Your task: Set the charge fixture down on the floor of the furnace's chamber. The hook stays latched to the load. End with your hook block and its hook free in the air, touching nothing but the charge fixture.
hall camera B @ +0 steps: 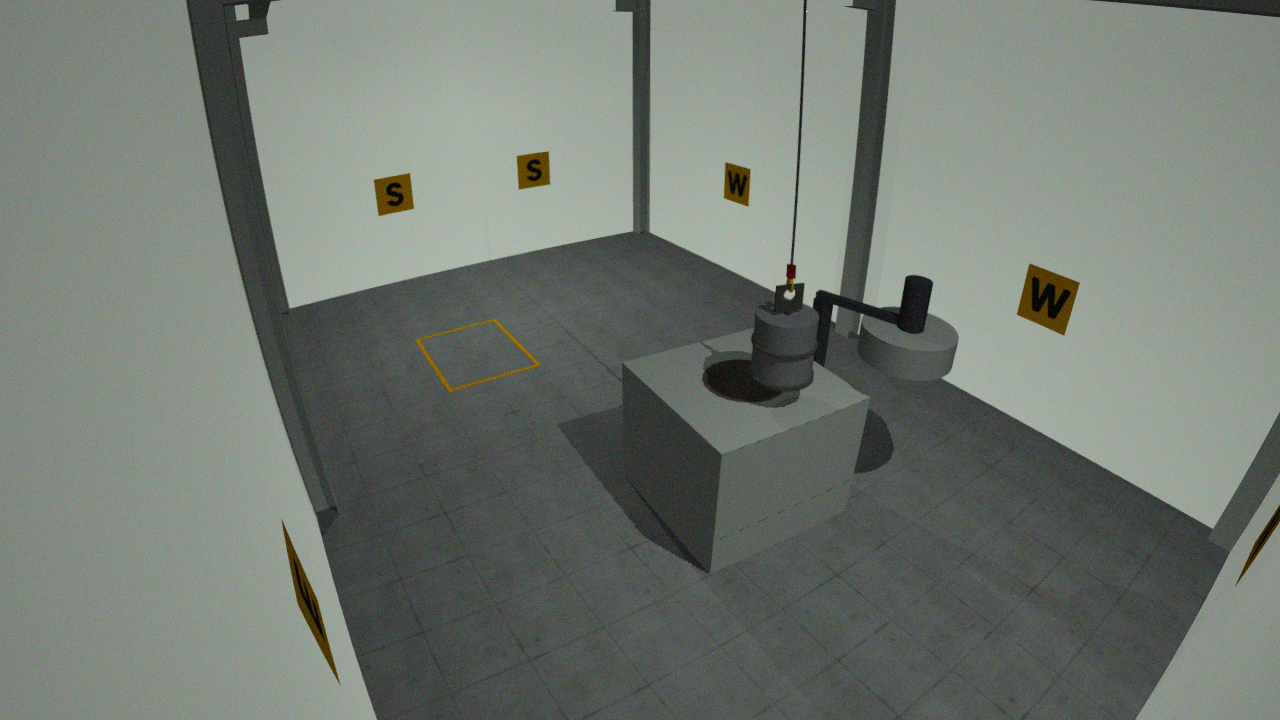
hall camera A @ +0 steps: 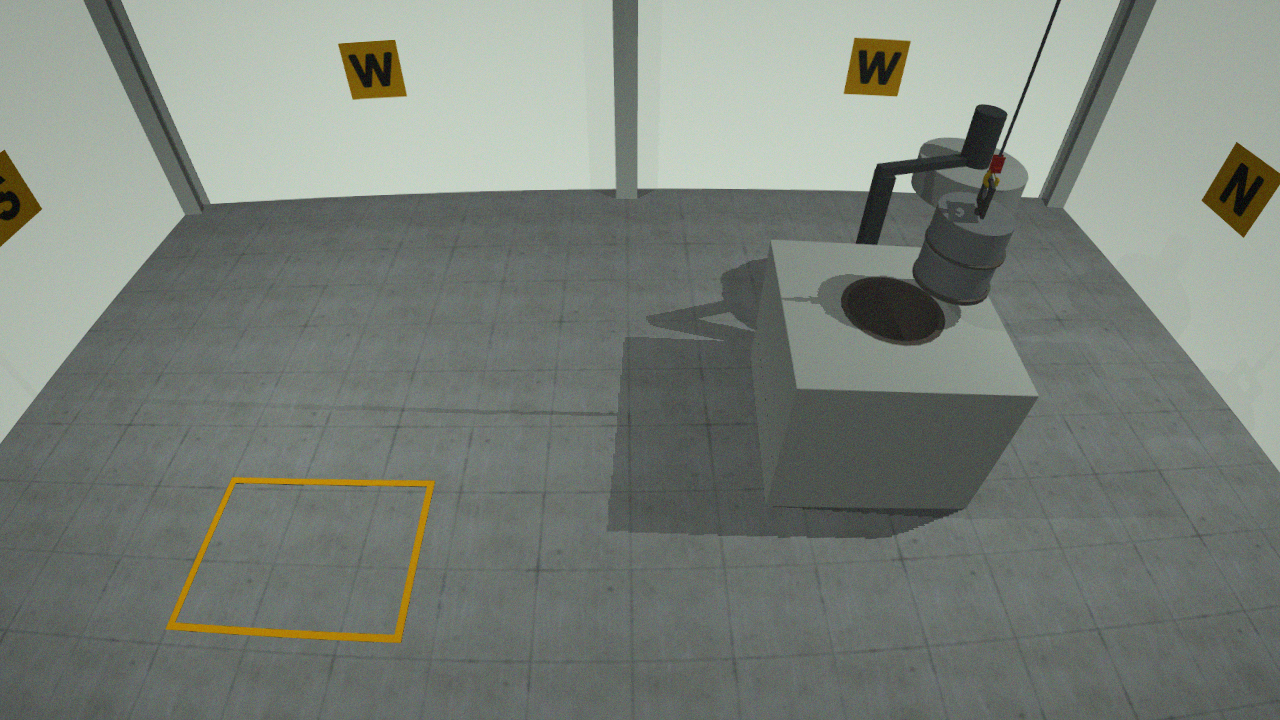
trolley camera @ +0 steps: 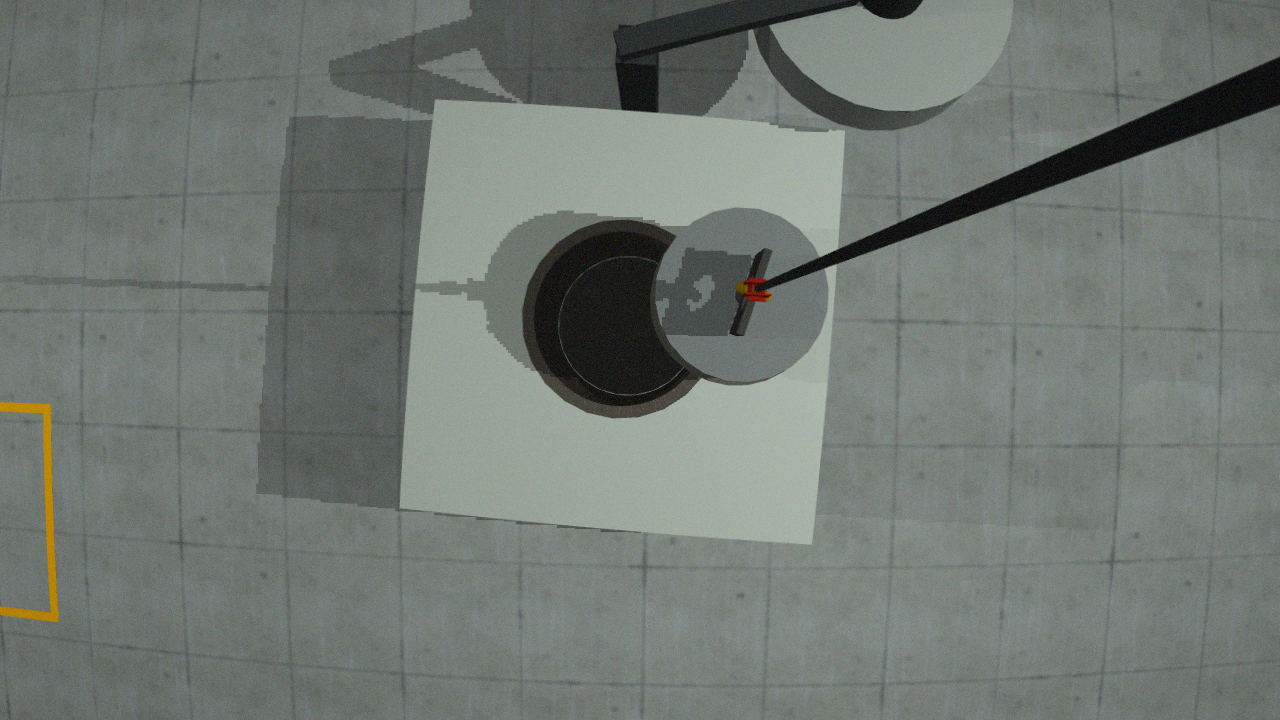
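Note:
The charge fixture [hall camera A: 962,255] [hall camera B: 784,347] [trolley camera: 716,349], a grey ribbed drum with an upright lifting plate on top, hangs tilted slightly above the furnace [hall camera A: 904,447] [hall camera B: 787,488] [trolley camera: 537,465]. The furnace is a pale box with a round dark chamber opening [hall camera A: 886,313] [hall camera B: 729,380] [trolley camera: 608,331] in its top. In the trolley view the fixture covers the right part of the opening and the top beside it. My hook [hall camera A: 990,180] [hall camera B: 790,286] [trolley camera: 754,289], below a small red block, is latched in the fixture's lifting plate. The chain runs up at a slant. The chamber's floor is partly hidden.
A round pale lid [hall camera A: 935,174] [hall camera B: 908,344] [trolley camera: 904,62] hangs on a dark swing arm [hall camera A: 921,165] [hall camera B: 859,305] [trolley camera: 716,26] behind the furnace. A yellow marked square [hall camera A: 326,634] [hall camera B: 433,365] [trolley camera: 51,510] lies on the floor away from the furnace. Columns stand along the walls.

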